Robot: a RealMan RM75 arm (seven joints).
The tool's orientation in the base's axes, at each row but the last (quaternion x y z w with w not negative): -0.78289 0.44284 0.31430 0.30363; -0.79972 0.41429 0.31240 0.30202; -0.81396 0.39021 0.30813 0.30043; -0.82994 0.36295 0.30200 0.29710; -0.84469 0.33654 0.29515 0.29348; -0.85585 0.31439 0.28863 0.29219; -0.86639 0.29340 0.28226 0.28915
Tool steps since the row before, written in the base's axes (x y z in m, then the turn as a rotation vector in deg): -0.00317 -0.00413 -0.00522 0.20 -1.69 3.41; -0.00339 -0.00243 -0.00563 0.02 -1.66 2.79; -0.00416 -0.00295 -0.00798 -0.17 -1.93 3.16; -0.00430 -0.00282 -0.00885 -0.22 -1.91 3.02; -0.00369 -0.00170 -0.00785 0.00 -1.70 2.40; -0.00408 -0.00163 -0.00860 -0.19 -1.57 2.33; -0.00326 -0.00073 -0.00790 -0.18 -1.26 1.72
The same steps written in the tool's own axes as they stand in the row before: 0.00475 0.00558 0.00082 -1.66 -0.13 -3.43; 0.00381 0.00530 0.00255 -1.30 0.14 -2.97; 0.00510 0.00692 0.00398 -1.54 0.35 -3.35; 0.00516 0.00737 0.00489 -1.48 0.41 -3.23; 0.00393 0.00609 0.00506 -1.00 0.31 -2.75; 0.00384 0.00665 0.00585 -1.12 0.38 -2.56; 0.00328 0.00532 0.00587 -0.82 0.38 -1.94
